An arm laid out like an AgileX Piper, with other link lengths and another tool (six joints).
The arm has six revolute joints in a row. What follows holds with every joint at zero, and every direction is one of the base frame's. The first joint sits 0.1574 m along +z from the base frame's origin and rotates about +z. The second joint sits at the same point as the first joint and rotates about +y. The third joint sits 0.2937 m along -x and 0.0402 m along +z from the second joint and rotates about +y. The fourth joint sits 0.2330 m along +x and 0.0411 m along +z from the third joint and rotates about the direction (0.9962, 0, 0.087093). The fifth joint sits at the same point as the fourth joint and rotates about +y. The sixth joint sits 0.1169 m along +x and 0.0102 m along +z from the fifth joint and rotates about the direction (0.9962, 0, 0.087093). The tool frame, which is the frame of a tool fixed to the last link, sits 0.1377 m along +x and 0.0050 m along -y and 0.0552 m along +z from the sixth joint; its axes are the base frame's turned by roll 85.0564, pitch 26.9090 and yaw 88.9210 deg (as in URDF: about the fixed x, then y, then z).
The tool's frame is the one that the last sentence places.
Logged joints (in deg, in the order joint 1, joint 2, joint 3, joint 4, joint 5, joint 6), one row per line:
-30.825 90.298 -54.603 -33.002 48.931 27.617
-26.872 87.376 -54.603 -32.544 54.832 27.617
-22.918 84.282 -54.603 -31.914 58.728 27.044
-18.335 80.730 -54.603 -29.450 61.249 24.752
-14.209 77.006 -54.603 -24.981 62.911 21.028
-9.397 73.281 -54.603 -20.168 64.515 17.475
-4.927 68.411 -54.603 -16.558 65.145 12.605
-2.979 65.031 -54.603 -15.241 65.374 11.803
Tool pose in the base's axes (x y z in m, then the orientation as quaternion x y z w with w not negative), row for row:
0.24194 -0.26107 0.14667 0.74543 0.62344 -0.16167 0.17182
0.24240 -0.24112 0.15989 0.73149 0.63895 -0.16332 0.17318
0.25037 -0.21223 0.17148 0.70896 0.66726 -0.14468 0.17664
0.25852 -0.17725 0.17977 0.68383 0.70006 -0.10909 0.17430
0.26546 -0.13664 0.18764 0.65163 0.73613 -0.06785 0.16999
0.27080 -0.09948 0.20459 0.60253 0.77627 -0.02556 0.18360
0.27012 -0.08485 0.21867 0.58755 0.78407 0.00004 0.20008
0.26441 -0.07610 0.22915 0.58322 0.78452 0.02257 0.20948
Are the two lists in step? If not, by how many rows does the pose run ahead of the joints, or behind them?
The pose runs 1 row ahead of the joints: the pose in row i belongs to the joints in row i + 1.
